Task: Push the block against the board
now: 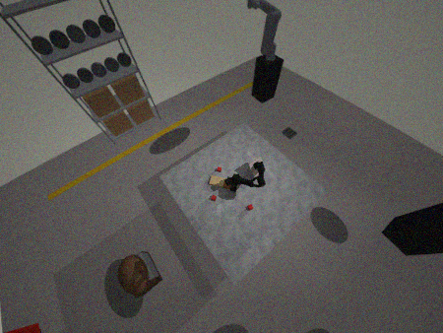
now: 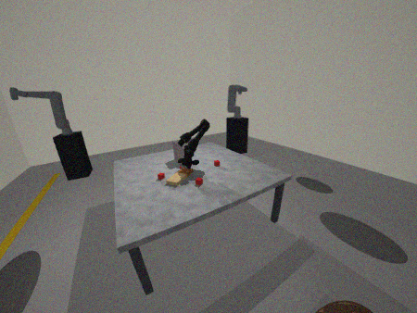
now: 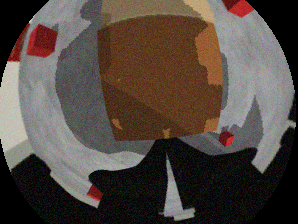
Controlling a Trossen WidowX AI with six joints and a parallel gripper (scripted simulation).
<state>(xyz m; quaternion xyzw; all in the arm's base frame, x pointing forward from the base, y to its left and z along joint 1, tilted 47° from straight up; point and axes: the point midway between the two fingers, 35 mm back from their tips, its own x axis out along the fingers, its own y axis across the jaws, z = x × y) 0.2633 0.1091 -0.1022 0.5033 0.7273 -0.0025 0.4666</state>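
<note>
Right now my gripper tip is 50 mm to the left of the square block, 40 mm short of it and 10 mm below it. From my gripper tip the other things lie so: tan board 150 mm to the right, 130 mm ahead, 10 mm above.
</note>
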